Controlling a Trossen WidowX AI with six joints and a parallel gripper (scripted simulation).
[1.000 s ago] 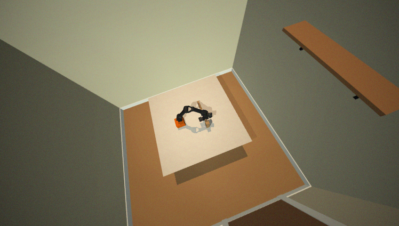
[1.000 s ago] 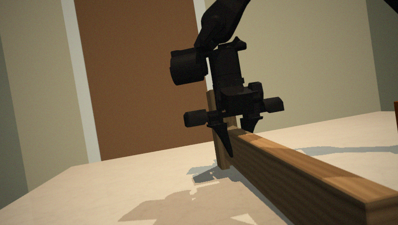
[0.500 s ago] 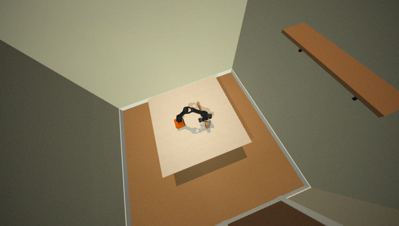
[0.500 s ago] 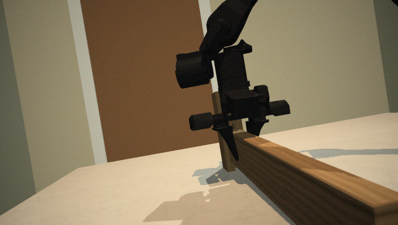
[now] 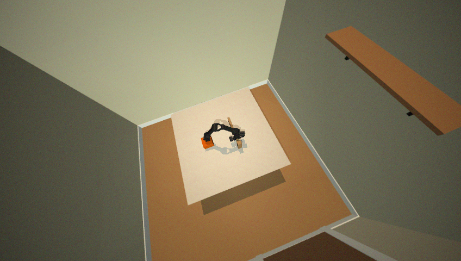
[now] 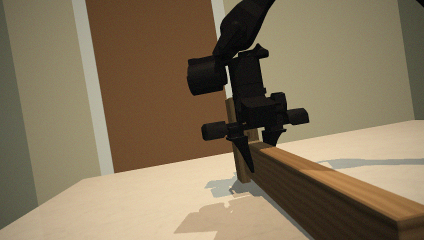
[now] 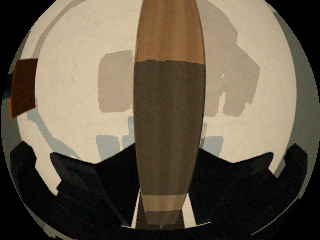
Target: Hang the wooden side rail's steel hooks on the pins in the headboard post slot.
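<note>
Now: gripper tip 9 cm to the left of the wooden headboard post, 5 cm below it and 1 cm short of it.
</note>
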